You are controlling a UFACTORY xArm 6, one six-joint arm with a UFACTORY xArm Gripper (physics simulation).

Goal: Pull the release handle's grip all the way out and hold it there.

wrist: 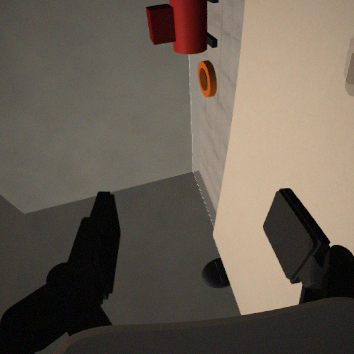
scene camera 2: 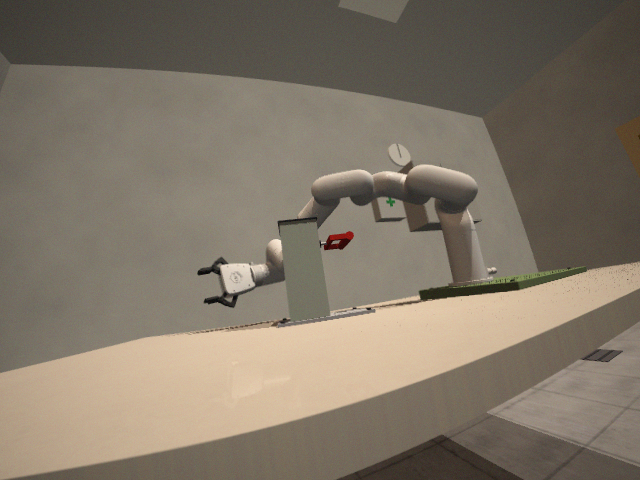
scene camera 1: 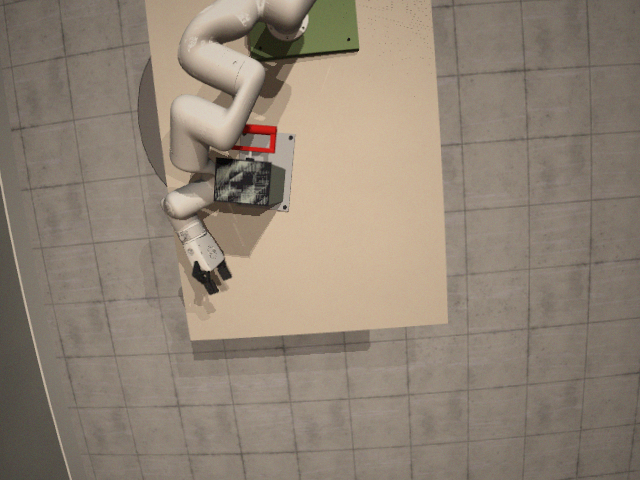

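The release handle's red grip (scene camera 1: 272, 140) (scene camera 2: 348, 237) is a rectangular loop on a short rod. It stands out from the upper part of the grey-green housing (scene camera 1: 242, 180) (scene camera 2: 305, 268), on the side facing the arm's base. The arm hides the grip's left end in the scene camera 1 view. My gripper (scene camera 1: 220, 285) (scene camera 2: 203, 286) (wrist: 196, 210) is open and empty. It hangs above the table's left front area, on the opposite side of the housing from the grip, and touches neither. The grip does not show in the wrist view.
The housing stands on a light grey base plate (scene camera 1: 291, 173) (scene camera 2: 356, 312) on the table (scene camera 1: 361, 206) (scene camera 2: 310, 387) (wrist: 280, 125). The arm passes close along the housing's left side. A green board (scene camera 1: 330, 41) (scene camera 2: 542, 277) bears the arm's base. A red cylinder (wrist: 190, 25) shows beyond the table.
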